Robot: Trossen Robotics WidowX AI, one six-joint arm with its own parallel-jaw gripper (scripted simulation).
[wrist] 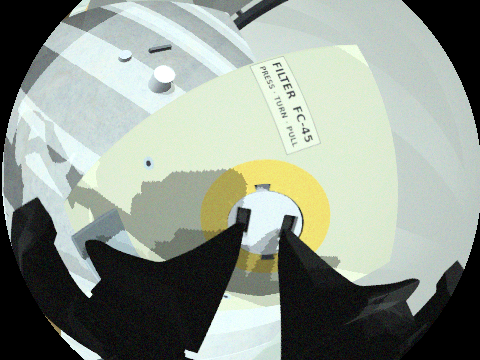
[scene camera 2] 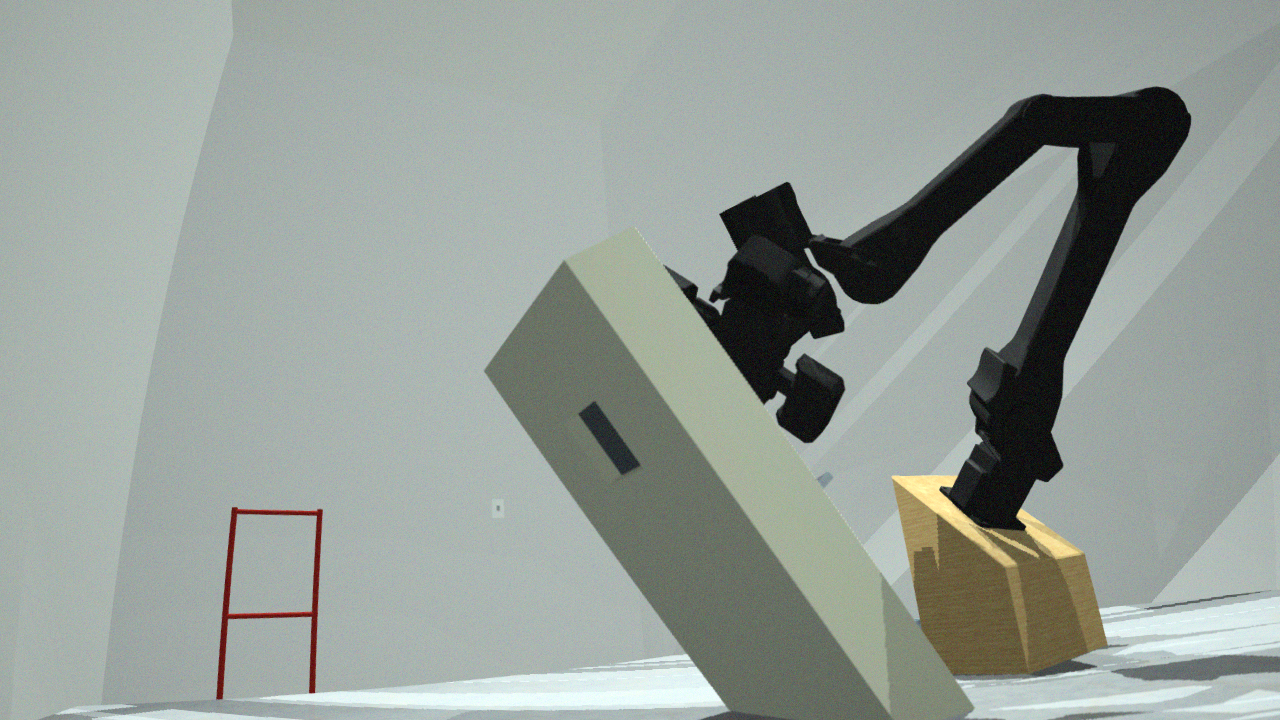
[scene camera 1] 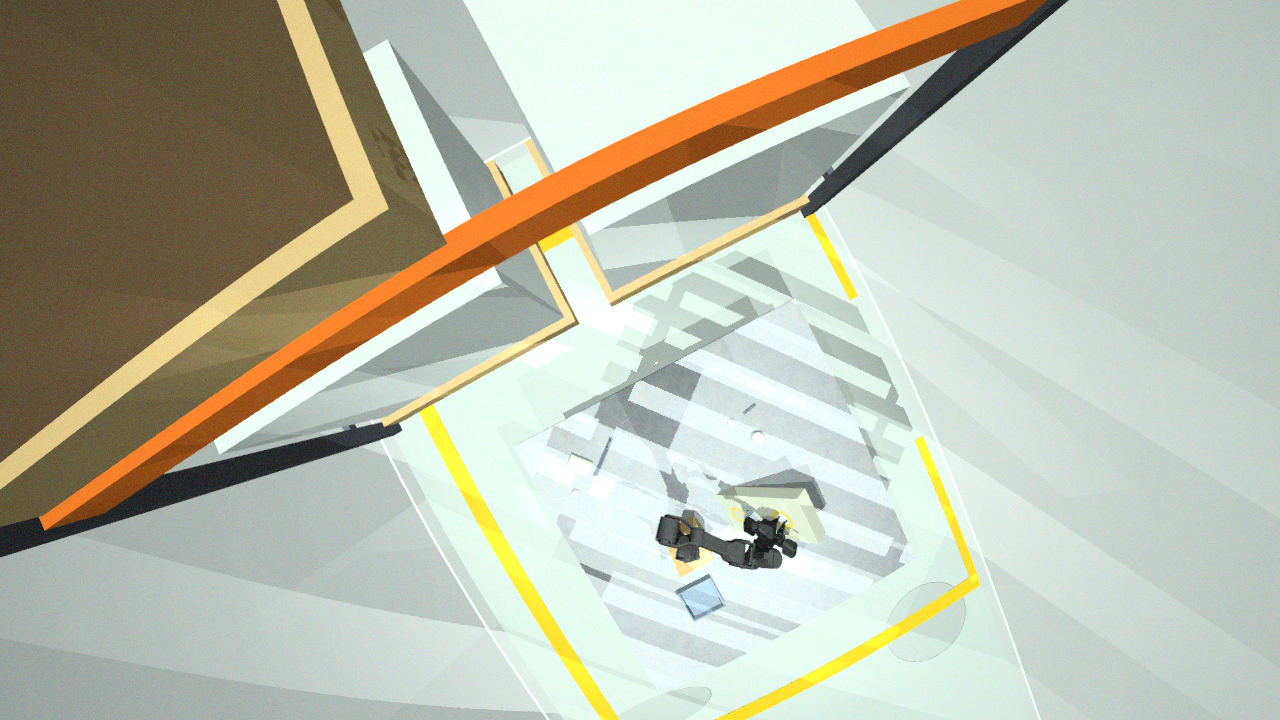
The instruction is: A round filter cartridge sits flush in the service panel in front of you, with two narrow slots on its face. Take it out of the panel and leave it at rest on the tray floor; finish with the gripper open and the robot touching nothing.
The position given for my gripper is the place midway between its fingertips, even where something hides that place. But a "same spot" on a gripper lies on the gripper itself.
my gripper: wrist; scene camera 2; scene camera 1 781,520
same spot on my gripper: (scene camera 2: 760,367) = (wrist: 135,256)
same spot on service panel: (wrist: 311,124) = (scene camera 1: 787,509)
